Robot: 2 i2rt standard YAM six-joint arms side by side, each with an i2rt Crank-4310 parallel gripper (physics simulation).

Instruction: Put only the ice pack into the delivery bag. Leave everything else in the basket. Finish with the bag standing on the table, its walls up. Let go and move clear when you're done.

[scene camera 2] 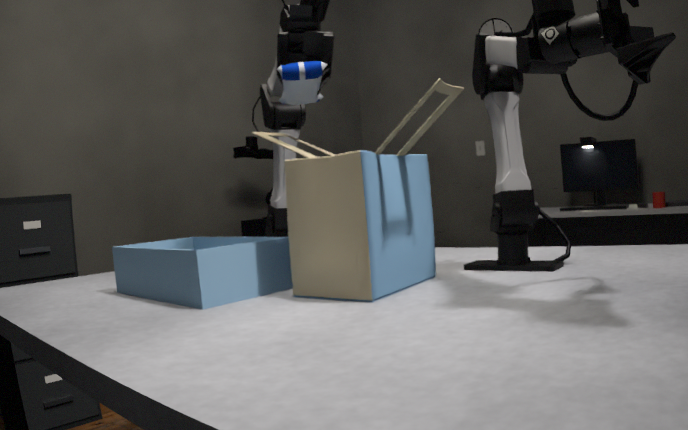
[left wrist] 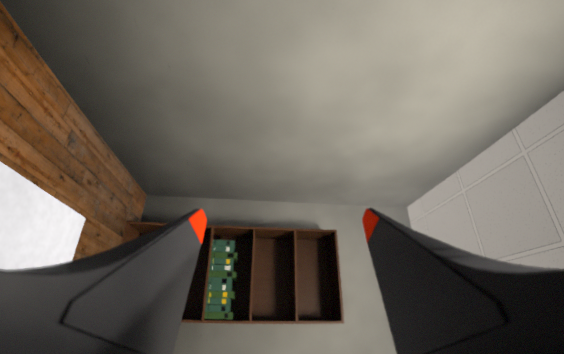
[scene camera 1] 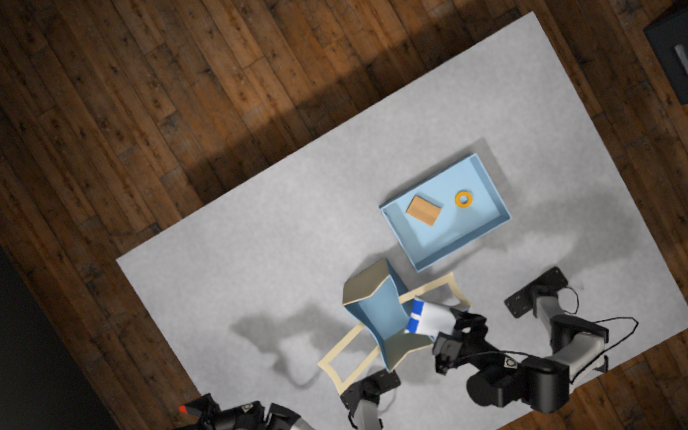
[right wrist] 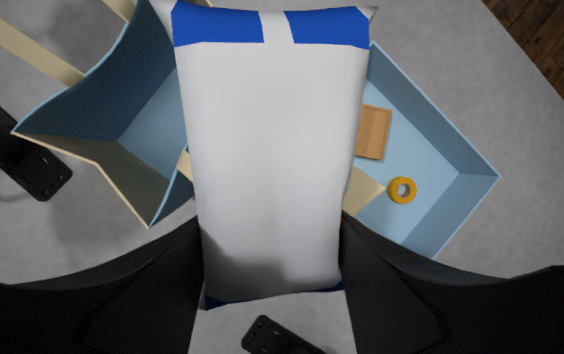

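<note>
The white ice pack (scene camera 1: 435, 318) (scene camera 2: 301, 86) (right wrist: 270, 150) with blue ends is held in my right gripper (right wrist: 273, 213), above the bag's rim, over the bag's right side in scene camera 1. The delivery bag (scene camera 1: 383, 309) (scene camera 2: 329, 228) (right wrist: 145, 130), blue with tan end walls, stands upright and open, its two tan handles spread outward. The blue basket (scene camera 1: 464, 243) (scene camera 2: 157, 273) (right wrist: 465, 215) holds a brown box (scene camera 1: 423, 210) (right wrist: 374, 132) and a yellow ring (scene camera 1: 457, 204) (right wrist: 391, 191). My left gripper (left wrist: 283, 213) is open and empty, away from the bag.
One tan handle (scene camera 1: 324, 363) (scene camera 2: 413, 112) reaches toward the left arm's base (scene camera 1: 372, 387) (scene camera 2: 513, 264). The other handle (scene camera 1: 426, 289) (scene camera 2: 284, 135) lies under the ice pack's side, between bag and basket. The right arm's base (scene camera 1: 535, 291) stands to the right.
</note>
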